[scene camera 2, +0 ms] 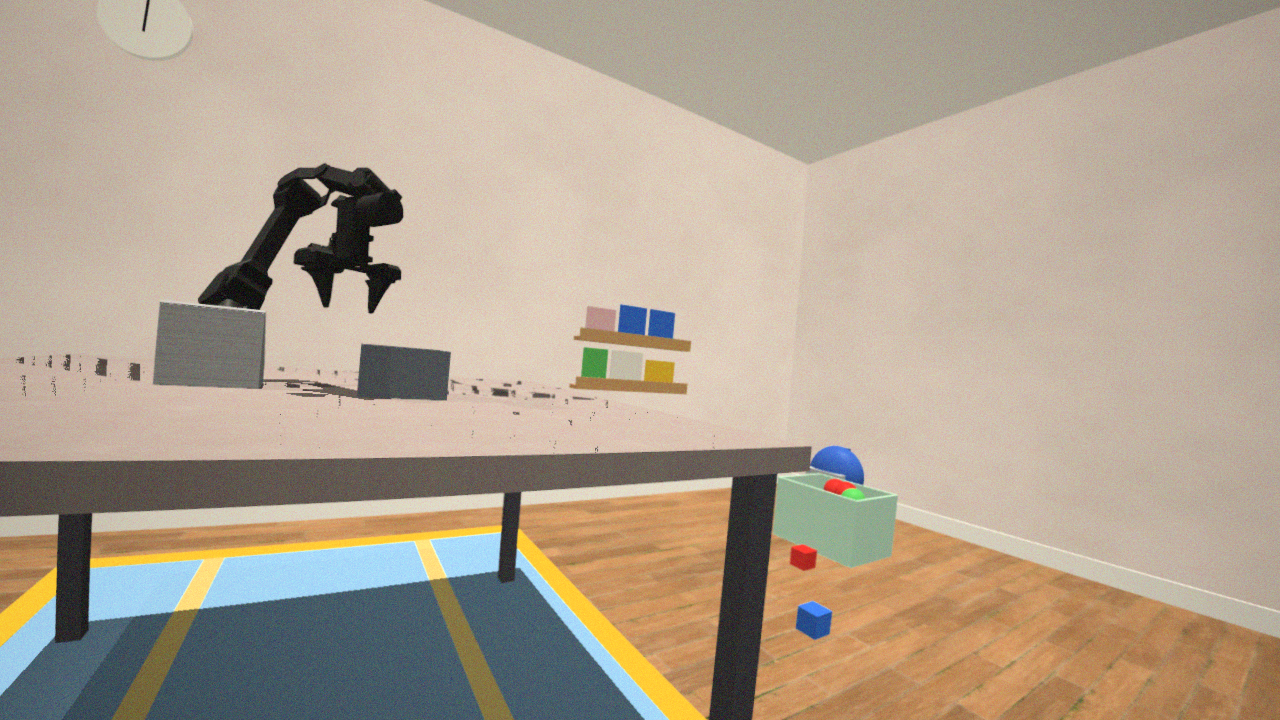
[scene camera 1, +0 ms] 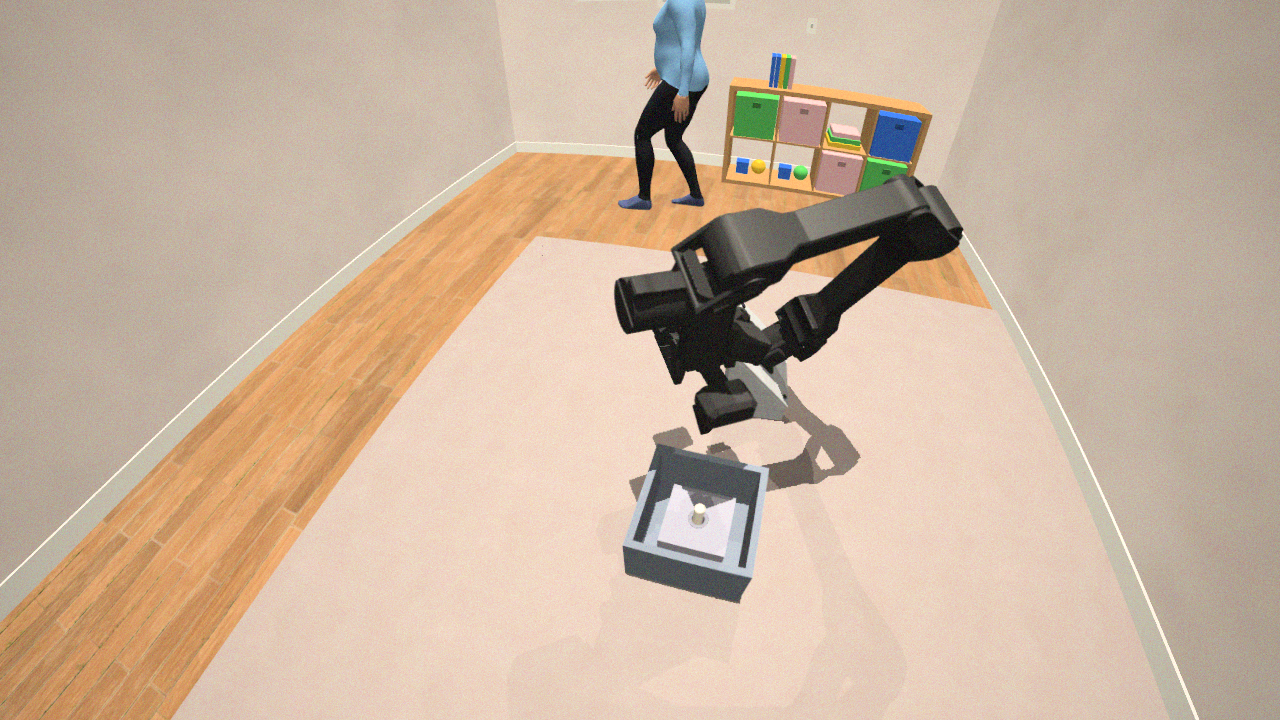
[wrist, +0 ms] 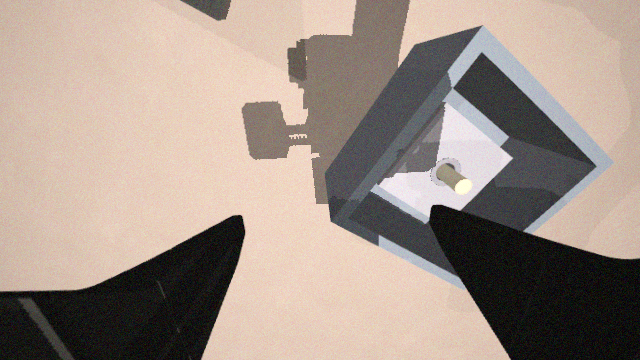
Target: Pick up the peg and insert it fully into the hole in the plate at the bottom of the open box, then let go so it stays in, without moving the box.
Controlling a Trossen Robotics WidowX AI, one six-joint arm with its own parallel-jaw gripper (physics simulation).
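Places are measured from the arm's base along level axes (x left, y up, z ahead), in centimetres.
Pixels of known places: gripper, fingertip midpoint: [scene camera 2: 349,310] [scene camera 1: 690,407] [wrist: 337,218]; arm's base, origin of the base link: [scene camera 2: 223,331].
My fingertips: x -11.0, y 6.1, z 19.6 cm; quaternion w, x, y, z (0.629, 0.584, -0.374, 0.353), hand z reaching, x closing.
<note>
For each thing: its top centre in the pictures, then the offset to it from my fingertips.
- cream peg, middle of its top: [wrist: 463,187] [scene camera 1: 699,508] dx +2.9, dy -7.2, dz +11.0 cm
- white plate, middle of its top: [wrist: 447,173] [scene camera 1: 698,517] dx +3.0, dy -9.8, dz +11.0 cm
- open blue-grey box, middle of its top: [wrist: 472,192] [scene camera 1: 700,505] [scene camera 2: 404,347] dx +3.0, dy -6.2, dz +11.1 cm
The cream peg [scene camera 1: 699,514] [wrist: 453,179] stands upright in the ringed hole at the middle of the white plate [scene camera 1: 677,534] [wrist: 481,145]; its upper part sticks out above the plate, and how deep its lower end sits is hidden. The plate lies on the bottom of the open blue-grey box [scene camera 1: 684,577] [scene camera 2: 403,371] [wrist: 547,100], which stands upright on the table. My gripper [scene camera 2: 349,309] [wrist: 337,218] is open and empty. It hangs above the table, higher than the box rim, and off to the arm-base side of the box. The peg is clear of both fingers.
A light grey block [scene camera 2: 209,345] stands on the table [scene camera 1: 465,501] [scene camera 2: 537,470] by the arm's base. A person [scene camera 1: 682,44] stands beyond the table near a cube shelf [scene camera 1: 827,91]. A green bin [scene camera 2: 868,528] stands on the floor.
</note>
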